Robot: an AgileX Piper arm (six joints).
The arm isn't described. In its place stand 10 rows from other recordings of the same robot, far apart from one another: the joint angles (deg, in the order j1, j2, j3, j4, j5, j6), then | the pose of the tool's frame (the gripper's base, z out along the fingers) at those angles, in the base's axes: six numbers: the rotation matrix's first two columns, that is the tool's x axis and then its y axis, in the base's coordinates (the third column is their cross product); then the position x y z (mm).
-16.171, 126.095, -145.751, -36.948, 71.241, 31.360 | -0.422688 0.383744 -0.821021 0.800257 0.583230 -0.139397 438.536 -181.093 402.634
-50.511, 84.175, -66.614, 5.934, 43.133, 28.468 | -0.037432 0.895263 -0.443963 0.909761 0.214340 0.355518 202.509 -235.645 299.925
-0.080, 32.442, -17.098, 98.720, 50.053, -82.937 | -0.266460 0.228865 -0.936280 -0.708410 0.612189 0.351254 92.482 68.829 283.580
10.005, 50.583, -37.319, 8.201, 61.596, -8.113 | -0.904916 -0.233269 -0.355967 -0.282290 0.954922 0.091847 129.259 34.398 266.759
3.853, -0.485, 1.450, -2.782, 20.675, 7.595 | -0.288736 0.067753 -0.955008 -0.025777 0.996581 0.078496 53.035 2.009 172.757
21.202, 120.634, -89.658, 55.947, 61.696, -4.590 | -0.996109 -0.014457 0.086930 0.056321 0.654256 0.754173 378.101 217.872 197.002
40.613, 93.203, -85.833, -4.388, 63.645, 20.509 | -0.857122 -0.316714 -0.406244 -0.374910 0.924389 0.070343 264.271 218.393 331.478
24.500, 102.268, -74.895, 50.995, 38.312, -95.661 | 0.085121 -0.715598 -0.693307 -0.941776 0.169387 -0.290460 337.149 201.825 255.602
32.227, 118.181, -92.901, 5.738, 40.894, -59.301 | 0.032650 -0.945168 -0.324947 -0.926901 0.092988 -0.363604 381.052 247.253 207.936
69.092, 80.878, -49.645, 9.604, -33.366, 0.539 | -0.092439 0.174449 -0.980318 -0.893911 0.419143 0.158878 121.277 294.061 327.485
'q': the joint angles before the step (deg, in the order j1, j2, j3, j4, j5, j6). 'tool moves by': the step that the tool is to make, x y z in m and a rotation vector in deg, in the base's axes. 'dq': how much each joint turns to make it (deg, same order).
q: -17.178 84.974 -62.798 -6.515 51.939 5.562
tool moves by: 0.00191 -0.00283 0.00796 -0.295 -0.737 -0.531
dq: -0.381 0.016 -1.757 -0.057 0.961 0.066
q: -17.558 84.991 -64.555 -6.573 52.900 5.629
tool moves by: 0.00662 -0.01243 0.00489 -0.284 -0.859 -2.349
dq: -1.786 1.690 -2.817 -0.240 0.284 0.643
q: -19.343 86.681 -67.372 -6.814 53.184 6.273
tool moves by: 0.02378 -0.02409 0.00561 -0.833 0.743 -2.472
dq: -2.249 6.149 -8.379 -1.044 2.671 0.141
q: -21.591 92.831 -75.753 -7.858 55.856 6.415
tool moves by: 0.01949 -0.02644 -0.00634 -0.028 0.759 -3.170
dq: -2.608 6.147 -6.431 -0.512 1.050 0.568
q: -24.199 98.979 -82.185 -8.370 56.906 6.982
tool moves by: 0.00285 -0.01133 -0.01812 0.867 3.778 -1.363
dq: -1.215 3.147 -0.538 -0.833 1.220 0.167
